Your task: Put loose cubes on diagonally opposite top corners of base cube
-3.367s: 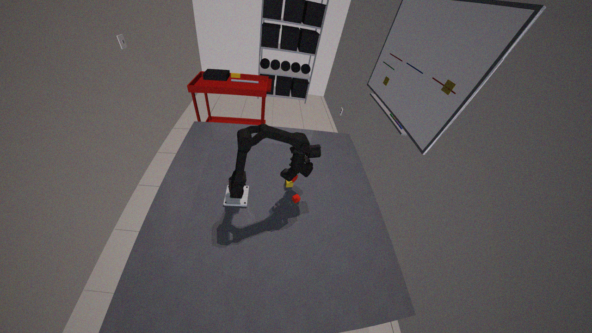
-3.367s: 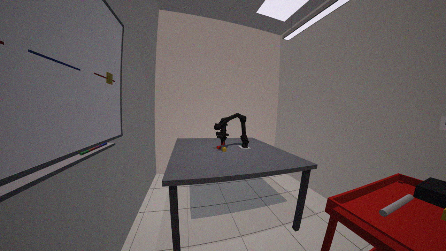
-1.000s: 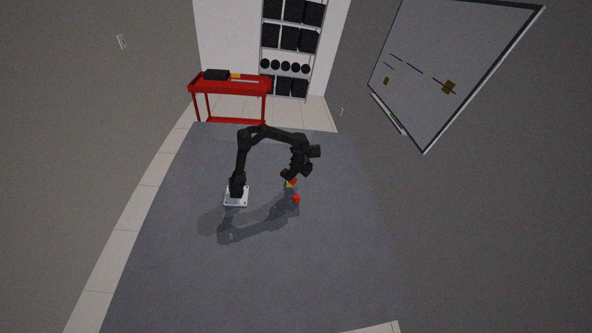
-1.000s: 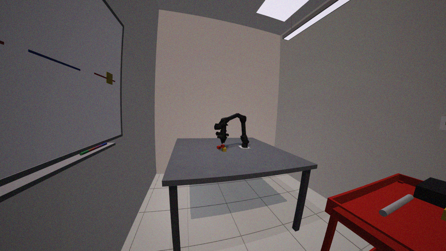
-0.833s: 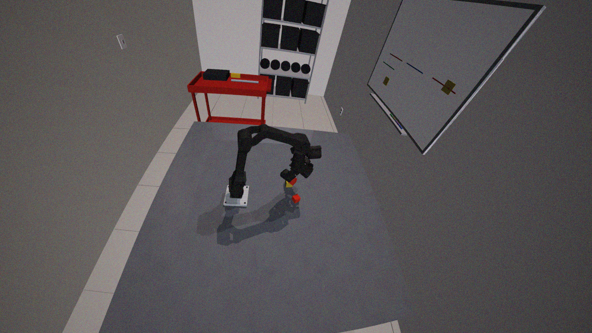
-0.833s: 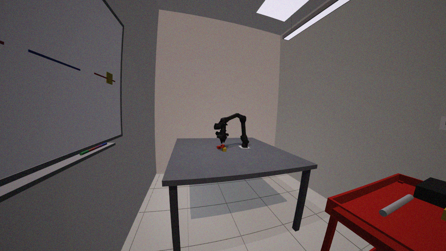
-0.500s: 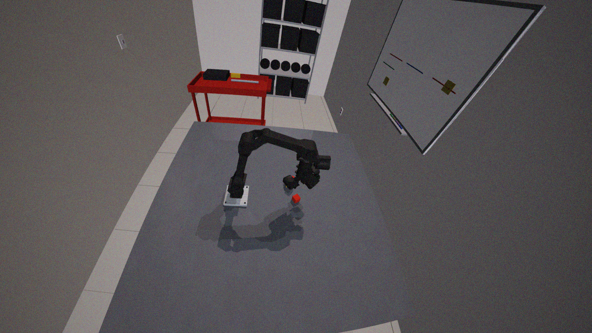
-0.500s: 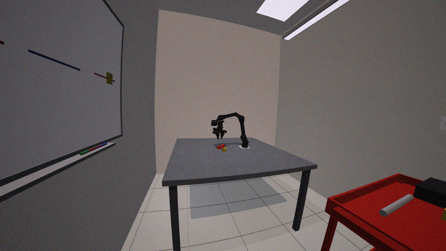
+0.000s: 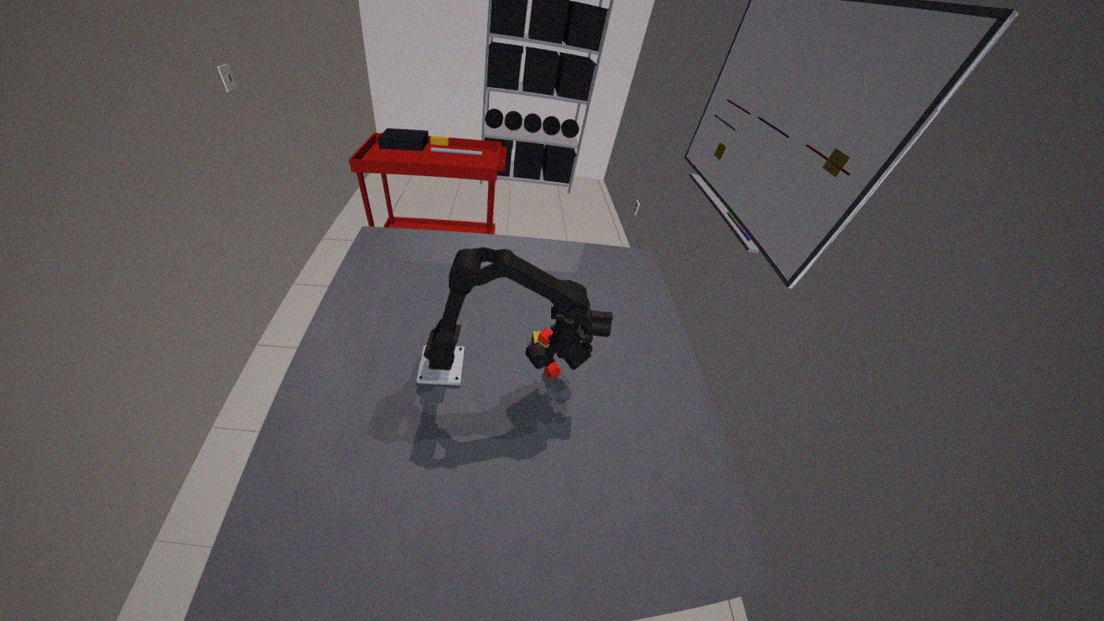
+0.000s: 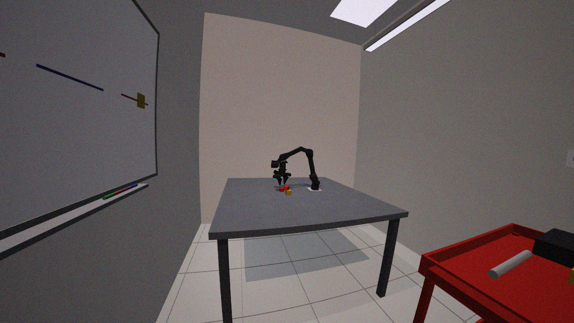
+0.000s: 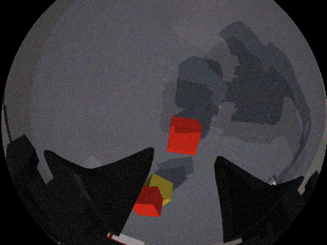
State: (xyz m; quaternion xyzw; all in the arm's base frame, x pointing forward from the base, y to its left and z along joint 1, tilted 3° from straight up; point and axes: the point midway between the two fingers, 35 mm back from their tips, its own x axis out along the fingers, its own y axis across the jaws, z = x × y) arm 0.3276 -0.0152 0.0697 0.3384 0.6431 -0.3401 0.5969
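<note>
The yellow base cube lies 10 cm to the left of my gripper tip, 4 cm below it and 4 cm behind it.
</note>
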